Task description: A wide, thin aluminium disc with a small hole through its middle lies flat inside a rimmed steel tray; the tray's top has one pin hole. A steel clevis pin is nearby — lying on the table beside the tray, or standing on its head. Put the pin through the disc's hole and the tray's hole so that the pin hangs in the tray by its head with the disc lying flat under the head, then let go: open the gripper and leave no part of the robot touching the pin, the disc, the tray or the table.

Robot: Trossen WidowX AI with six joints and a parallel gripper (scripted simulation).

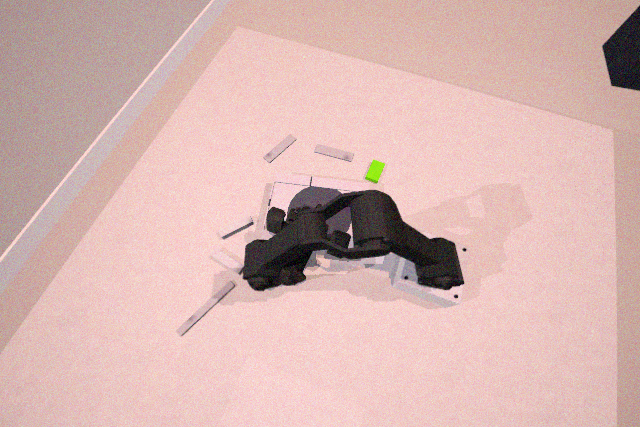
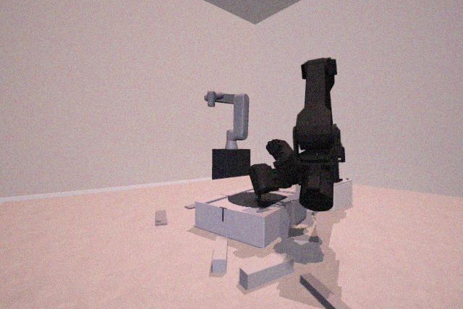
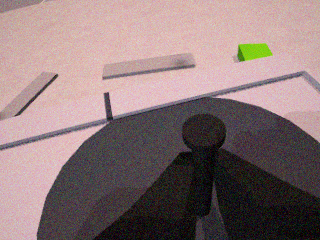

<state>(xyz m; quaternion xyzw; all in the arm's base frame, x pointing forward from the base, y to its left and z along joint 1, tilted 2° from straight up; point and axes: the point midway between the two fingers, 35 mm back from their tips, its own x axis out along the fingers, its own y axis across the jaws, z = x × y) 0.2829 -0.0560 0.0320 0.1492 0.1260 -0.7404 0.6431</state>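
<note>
Now: the steel pin 10 mm below my gripper tip. From my gripper tip the other things lie so: green block (120 mm behind, 180 mm to the right, 80 mm below); then rimmed tray (10 mm ahead, 50 mm below); then dark disc (30 mm below).
</note>
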